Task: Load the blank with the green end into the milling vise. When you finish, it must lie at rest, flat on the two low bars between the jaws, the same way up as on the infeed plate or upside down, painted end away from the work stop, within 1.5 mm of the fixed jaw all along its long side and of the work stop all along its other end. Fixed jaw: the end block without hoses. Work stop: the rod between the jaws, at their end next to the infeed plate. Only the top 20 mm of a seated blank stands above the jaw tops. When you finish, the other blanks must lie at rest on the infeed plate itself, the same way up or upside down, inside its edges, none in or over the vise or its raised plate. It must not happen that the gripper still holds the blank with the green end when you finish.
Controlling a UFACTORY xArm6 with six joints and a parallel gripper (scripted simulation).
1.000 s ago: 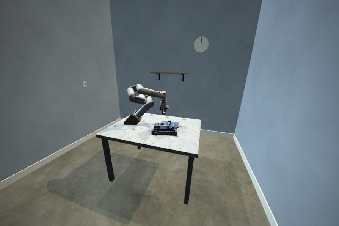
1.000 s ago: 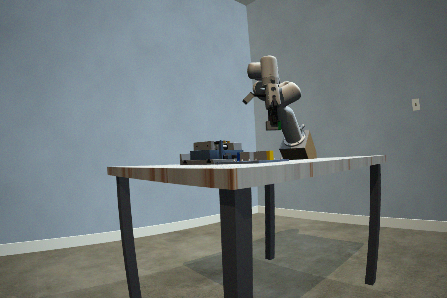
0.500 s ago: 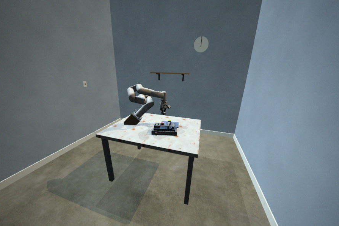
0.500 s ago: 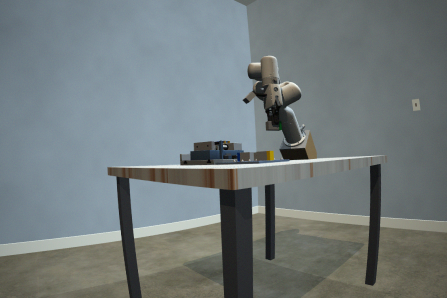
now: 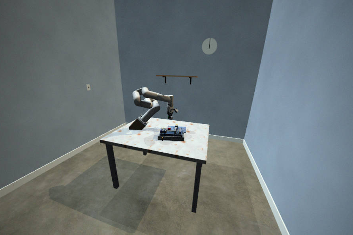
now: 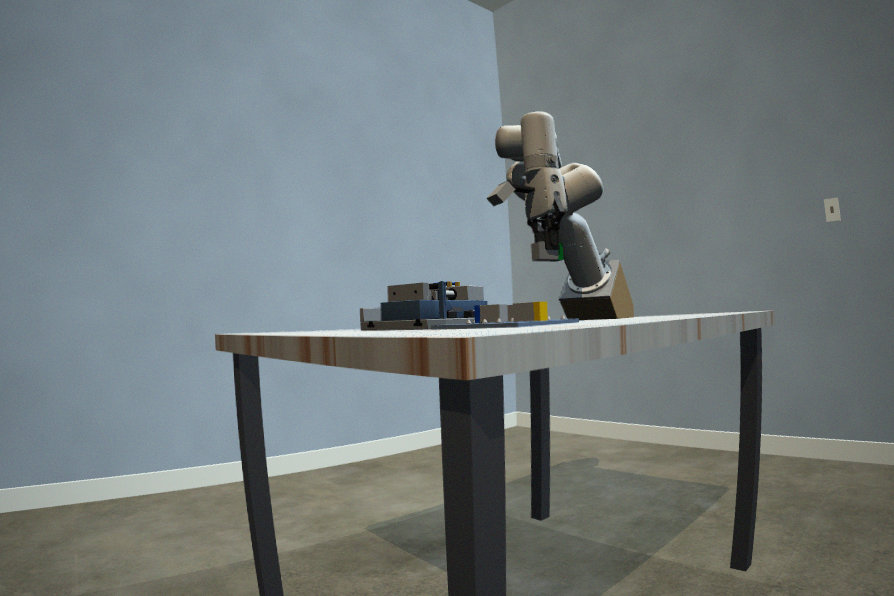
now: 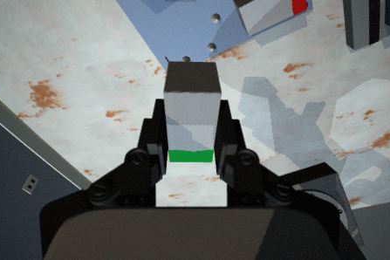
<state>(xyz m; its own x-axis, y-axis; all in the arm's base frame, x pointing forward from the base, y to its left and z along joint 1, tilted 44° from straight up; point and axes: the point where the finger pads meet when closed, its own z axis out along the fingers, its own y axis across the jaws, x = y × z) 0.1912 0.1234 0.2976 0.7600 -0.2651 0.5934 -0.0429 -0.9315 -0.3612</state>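
My hand is 20 mm above the green-ended blank. Also, from my hand: red-ended blank 150 mm below, 80 mm to the right, 40 mm ahead; then blue-ended blank 150 mm below, 120 mm ahead, 40 mm to the right; then yellow-ended blank 150 mm below, 80 mm ahead, 40 mm to the left.
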